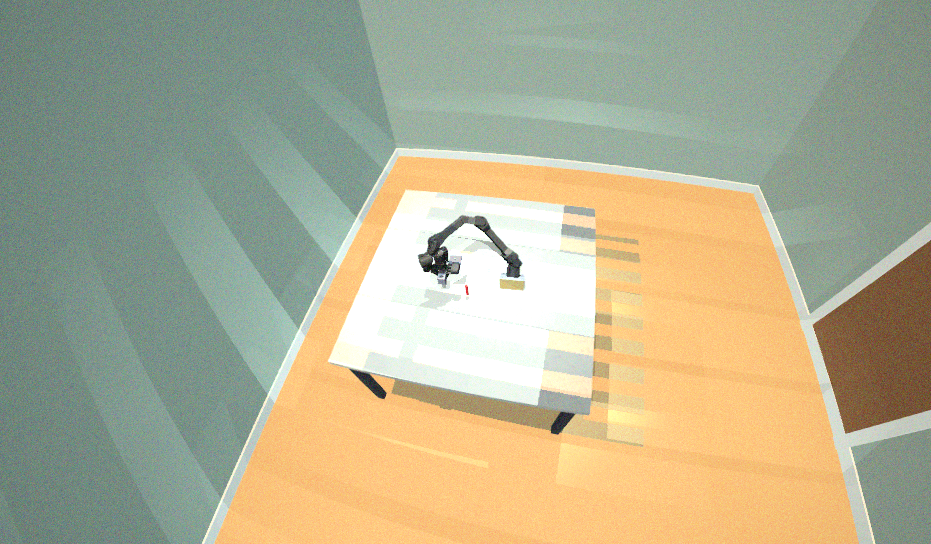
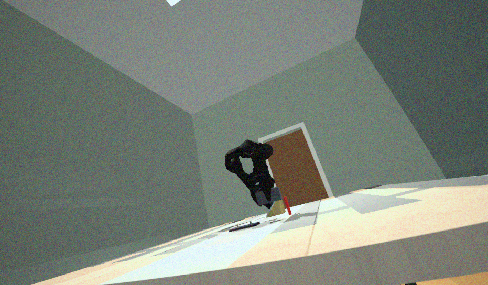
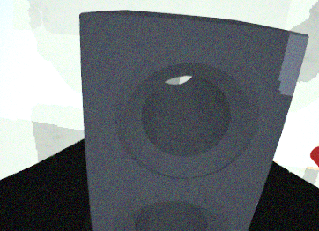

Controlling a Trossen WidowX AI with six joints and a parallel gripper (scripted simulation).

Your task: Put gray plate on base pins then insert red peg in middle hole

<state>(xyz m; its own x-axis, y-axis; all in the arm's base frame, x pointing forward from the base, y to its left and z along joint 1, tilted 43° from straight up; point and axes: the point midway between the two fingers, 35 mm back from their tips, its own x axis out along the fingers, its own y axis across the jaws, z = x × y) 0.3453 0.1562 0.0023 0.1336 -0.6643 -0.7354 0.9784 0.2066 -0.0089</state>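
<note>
My gripper tip is now 140 mm to the left of the dark flat base, 70 mm above it and 10 mm past it. The rest, counted from my gripper tip: red peg 140 mm behind, 40 mm below, 30 mm to the left; then gray plate 30 mm above.
</note>
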